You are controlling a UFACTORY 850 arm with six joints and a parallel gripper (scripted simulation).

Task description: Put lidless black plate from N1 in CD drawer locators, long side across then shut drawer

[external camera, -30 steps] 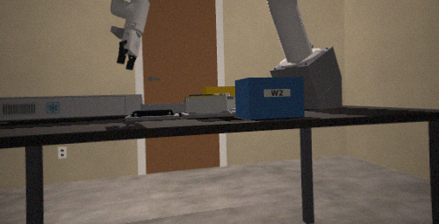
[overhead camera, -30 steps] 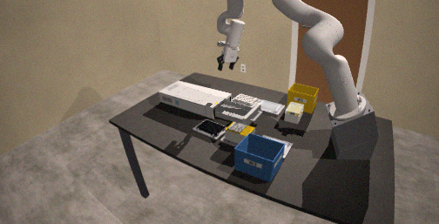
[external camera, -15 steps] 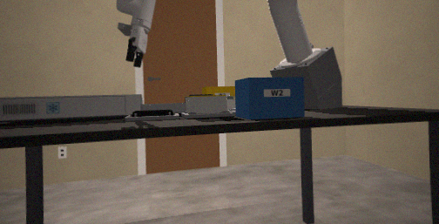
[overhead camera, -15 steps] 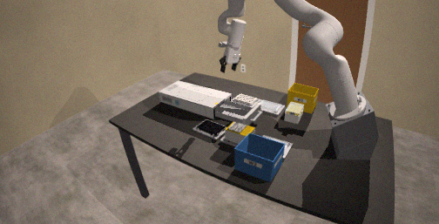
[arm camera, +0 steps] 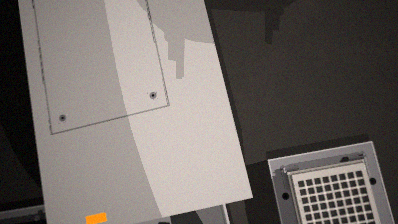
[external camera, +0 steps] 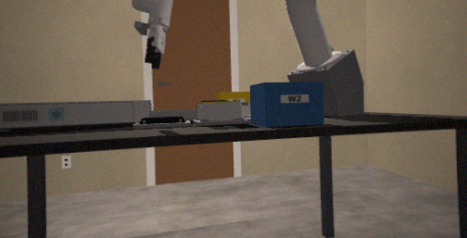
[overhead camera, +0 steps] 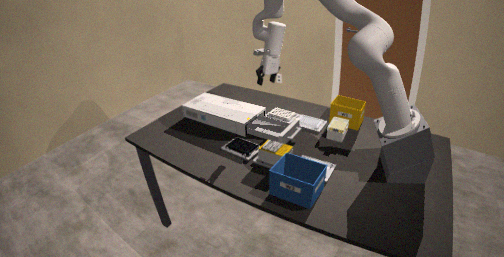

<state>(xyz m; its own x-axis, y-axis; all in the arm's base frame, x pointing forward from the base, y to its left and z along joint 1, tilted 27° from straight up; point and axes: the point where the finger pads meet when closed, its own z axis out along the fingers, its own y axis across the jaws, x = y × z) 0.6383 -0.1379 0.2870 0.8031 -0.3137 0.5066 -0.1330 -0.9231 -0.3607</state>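
Now: the black plate 40 mm behind my hand, 280 mm to the left of it and 220 mm below it. From my hand the other things lie so: drawer (80 mm behind, 90 mm to the left, 200 mm below); then clear plate (220 mm behind, 100 mm to the right, 220 mm below); then cooler CD (70 mm ahead, 100 mm to the left, 190 mm below).
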